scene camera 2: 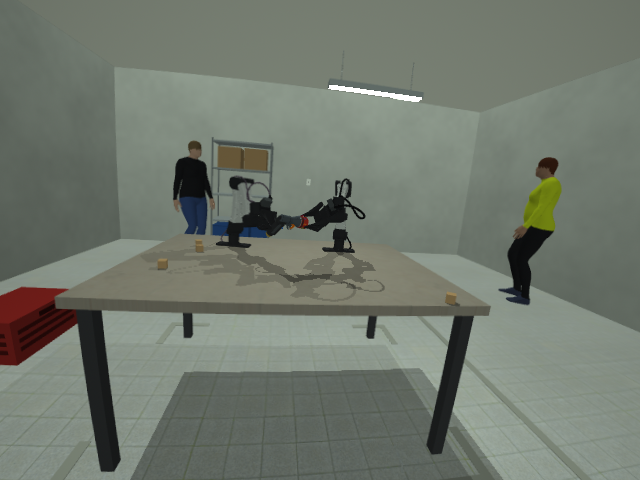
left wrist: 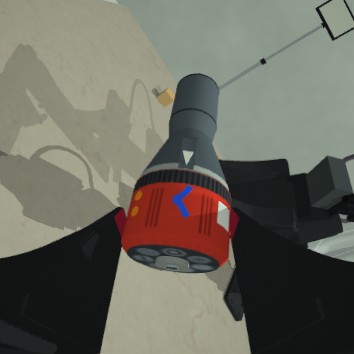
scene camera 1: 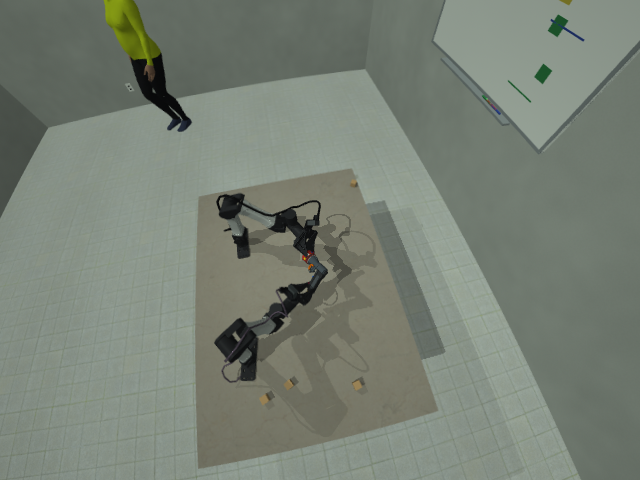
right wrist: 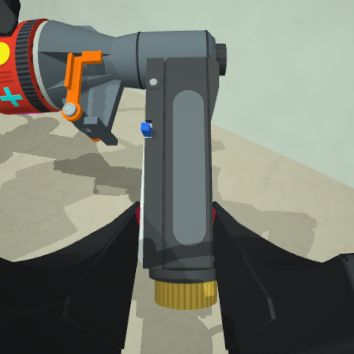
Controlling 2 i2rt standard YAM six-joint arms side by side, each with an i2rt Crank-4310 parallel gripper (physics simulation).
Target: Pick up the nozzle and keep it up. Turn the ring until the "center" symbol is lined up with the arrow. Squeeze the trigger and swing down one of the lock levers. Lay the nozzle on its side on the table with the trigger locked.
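Where they show: left gripper, between the fingertips: (scene camera 2: 302, 221) (left wrist: 176, 211) (scene camera 1: 310, 256) (right wrist: 35, 58); right gripper, between the fingertips: (scene camera 2: 274, 228) (scene camera 1: 313, 284) (right wrist: 175, 205); left arm's base, origin of its link: (scene camera 2: 338, 250) (scene camera 1: 242, 243); right arm's base, origin of its link: (scene camera 2: 233, 245) (scene camera 1: 249, 358).
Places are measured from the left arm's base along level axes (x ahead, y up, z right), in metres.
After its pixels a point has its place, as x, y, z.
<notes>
The nozzle (scene camera 1: 318, 265) @(0.406, 0.250, 0.339) (scene camera 2: 290, 220) @(0.425, 0.230, 0.331) (left wrist: 196, 95) @(0.426, 0.246, 0.343) (right wrist: 189, 165) @(0.373, 0.204, 0.400) is held up above the table. My right gripper (scene camera 1: 313, 286) @(0.369, 0.179, 0.400) (scene camera 2: 277, 225) @(0.369, 0.179, 0.400) (right wrist: 175, 205) @(0.369, 0.179, 0.400) is shut on its grey handle, above the yellow ribbed end. My left gripper (scene camera 1: 308, 252) @(0.380, 0.223, 0.274) (scene camera 2: 308, 219) @(0.380, 0.223, 0.274) (left wrist: 176, 211) @(0.380, 0.223, 0.274) is shut on the red ring (left wrist: 165, 235) @(0.383, 0.229, 0.246) (right wrist: 11, 75) @(0.351, 0.224, 0.294), one fingertip at each side. In the left wrist view a blue angled symbol (left wrist: 181, 201) @(0.389, 0.237, 0.261) lies below the white arrow (left wrist: 187, 157) @(0.402, 0.241, 0.285), slightly to its left. An orange lock lever (right wrist: 75, 85) @(0.366, 0.224, 0.330) stands raised beside the grey trigger (right wrist: 102, 127) @(0.366, 0.207, 0.349).
Several small wooden cubes lie on the table (scene camera 1: 227, 423) @(-0.149, 0.000, 0.910) (scene camera 2: 361, 299) @(0.759, 0.000, 0.071), one (scene camera 1: 353, 183) @(0.772, 0.031, -0.267) (scene camera 2: 450, 298) @(0.790, 0.021, -0.267) near a corner and another (scene camera 1: 357, 384) @(0.469, 0.034, 0.868) (scene camera 2: 162, 264) @(0.484, 0.018, 0.866) near the opposite side. Both arms are mounted along one long side of the table. Two people stand on the floor beyond the table.
</notes>
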